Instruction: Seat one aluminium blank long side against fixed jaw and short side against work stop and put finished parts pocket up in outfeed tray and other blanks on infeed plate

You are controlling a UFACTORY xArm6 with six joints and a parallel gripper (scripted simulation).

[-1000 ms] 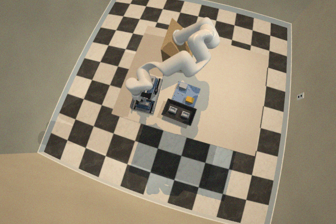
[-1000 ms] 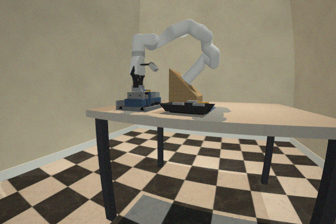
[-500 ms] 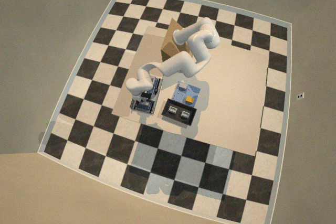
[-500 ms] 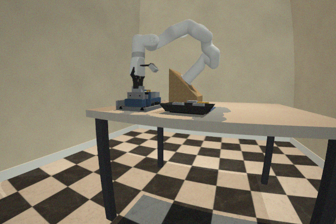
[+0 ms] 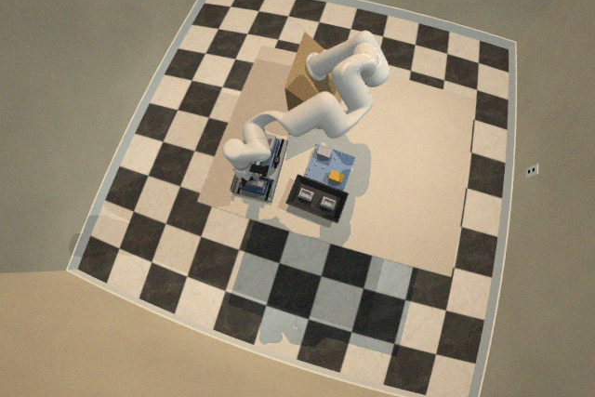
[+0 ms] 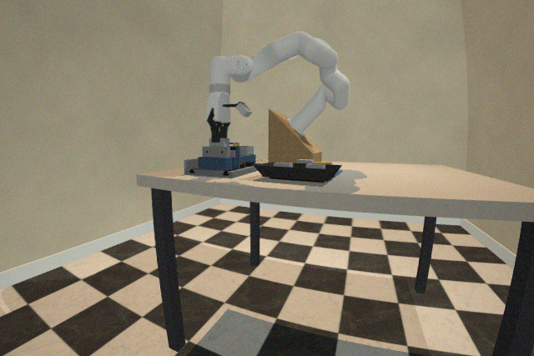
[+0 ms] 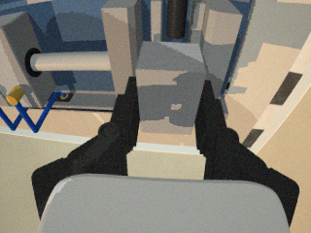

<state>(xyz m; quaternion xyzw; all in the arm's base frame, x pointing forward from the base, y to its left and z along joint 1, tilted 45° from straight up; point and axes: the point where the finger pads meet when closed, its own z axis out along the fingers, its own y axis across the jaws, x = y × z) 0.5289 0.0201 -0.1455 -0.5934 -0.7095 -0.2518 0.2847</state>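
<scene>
The fixed jaw is 50 mm below my hand, 30 mm ahead of it and 10 mm to the left of it. From my hand the other things lie so: push rod (90 mm behind, 50 mm below, 10 mm to the right); then dark work stop rod (50 mm to the left, 40 mm below); then vise (90 mm below, 70 mm behind).
</scene>
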